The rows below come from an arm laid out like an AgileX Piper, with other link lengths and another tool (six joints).
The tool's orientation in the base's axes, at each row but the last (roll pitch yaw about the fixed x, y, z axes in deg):
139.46 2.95 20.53
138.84 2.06 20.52
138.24 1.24 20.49
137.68 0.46 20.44
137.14 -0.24 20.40
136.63 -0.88 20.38
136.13 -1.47 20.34
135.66 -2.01 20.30
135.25 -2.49 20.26
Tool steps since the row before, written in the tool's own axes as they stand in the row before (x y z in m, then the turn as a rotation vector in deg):
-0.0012 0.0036 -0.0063 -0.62 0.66 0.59
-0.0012 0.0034 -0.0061 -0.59 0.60 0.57
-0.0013 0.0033 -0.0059 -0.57 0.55 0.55
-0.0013 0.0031 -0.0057 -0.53 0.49 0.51
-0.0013 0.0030 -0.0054 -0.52 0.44 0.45
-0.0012 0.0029 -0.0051 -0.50 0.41 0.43
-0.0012 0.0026 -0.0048 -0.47 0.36 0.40
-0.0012 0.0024 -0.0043 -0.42 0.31 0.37
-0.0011 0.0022 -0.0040 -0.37 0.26 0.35
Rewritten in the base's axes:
-0.0013 0.0010 0.0072 -0.27 -1.05 0.01
-0.0014 0.0010 0.0069 -0.26 -0.98 -0.01
-0.0016 0.0010 0.0066 -0.26 -0.93 -0.03
-0.0017 0.0010 0.0063 -0.25 -0.85 -0.04
-0.0018 0.0009 0.0060 -0.27 -0.77 -0.03
-0.0017 0.0009 0.0057 -0.26 -0.73 -0.04
-0.0018 0.0009 0.0052 -0.25 -0.67 -0.05
-0.0017 0.0007 0.0047 -0.23 -0.60 -0.06
-0.0016 0.0007 0.0043 -0.19 -0.53 -0.08

